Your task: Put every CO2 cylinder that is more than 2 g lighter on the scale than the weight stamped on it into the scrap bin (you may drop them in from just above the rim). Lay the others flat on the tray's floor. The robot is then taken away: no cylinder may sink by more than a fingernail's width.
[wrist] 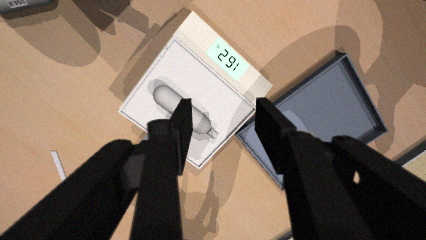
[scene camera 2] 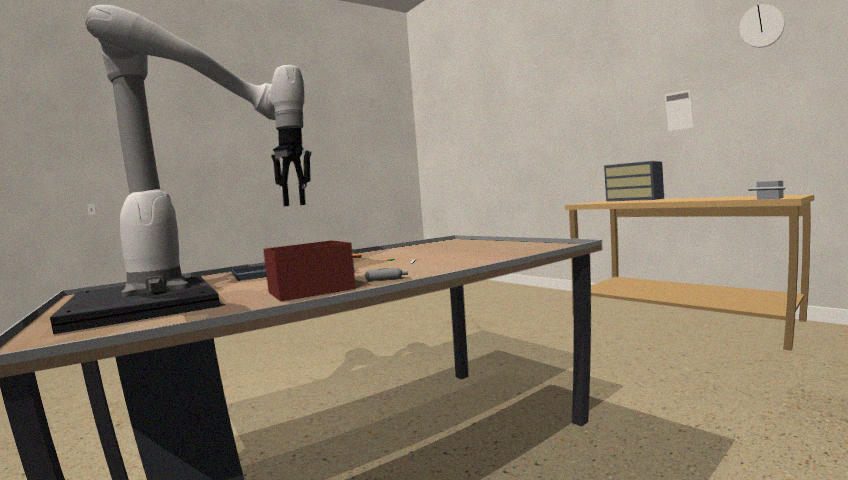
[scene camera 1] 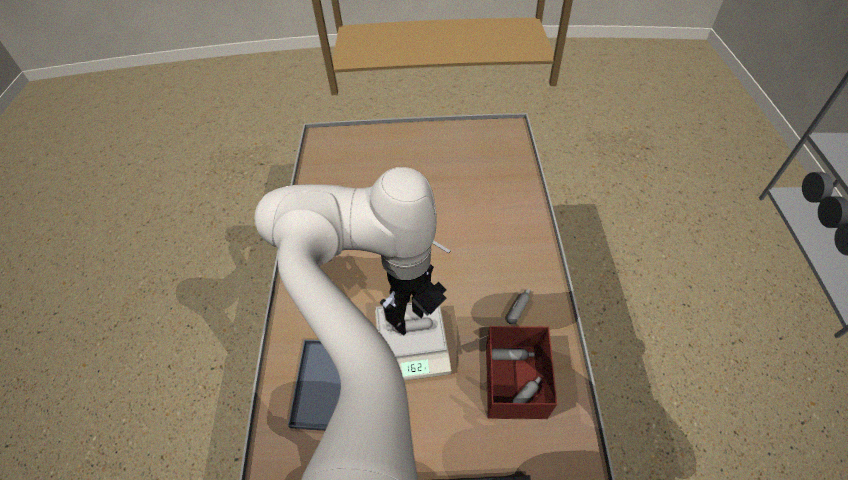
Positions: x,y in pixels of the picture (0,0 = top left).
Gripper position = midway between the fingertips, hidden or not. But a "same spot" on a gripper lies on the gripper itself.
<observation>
my gripper: wrist; scene camera 2; scene camera 1 409,322
red scrap bin: scene camera 2; scene camera 1; not seen in the wrist view (out of frame)
same spot on my gripper: (scene camera 2: pixel 303 179) = (wrist: pixel 138 154)
same spot on red scrap bin: (scene camera 2: pixel 297 271) = (scene camera 1: pixel 549 390)
</observation>
